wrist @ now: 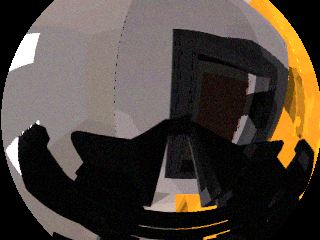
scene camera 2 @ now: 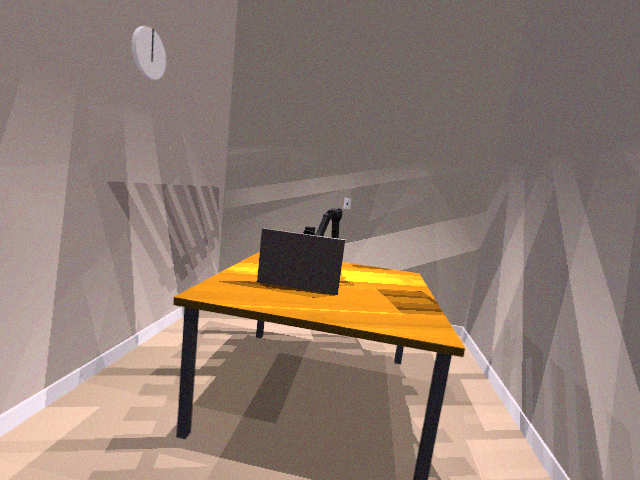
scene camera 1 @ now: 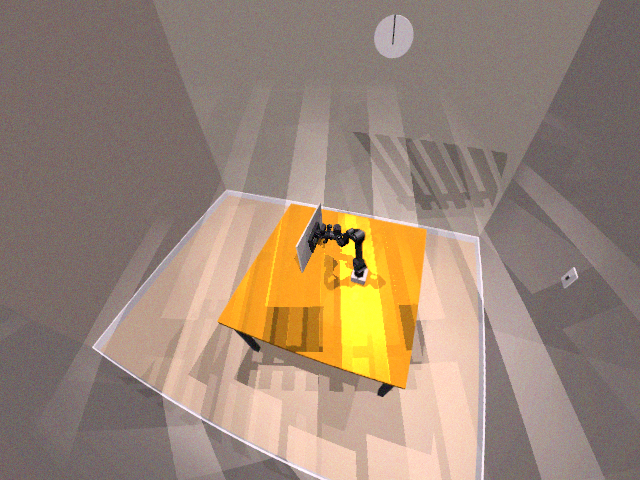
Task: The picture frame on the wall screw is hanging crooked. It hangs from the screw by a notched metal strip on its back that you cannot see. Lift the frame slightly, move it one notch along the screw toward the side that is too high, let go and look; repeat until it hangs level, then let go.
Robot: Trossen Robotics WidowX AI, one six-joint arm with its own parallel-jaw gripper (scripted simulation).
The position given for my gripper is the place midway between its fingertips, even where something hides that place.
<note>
In view: my gripper (wrist: 178, 124) and a dark picture frame (wrist: 229, 89).
</note>
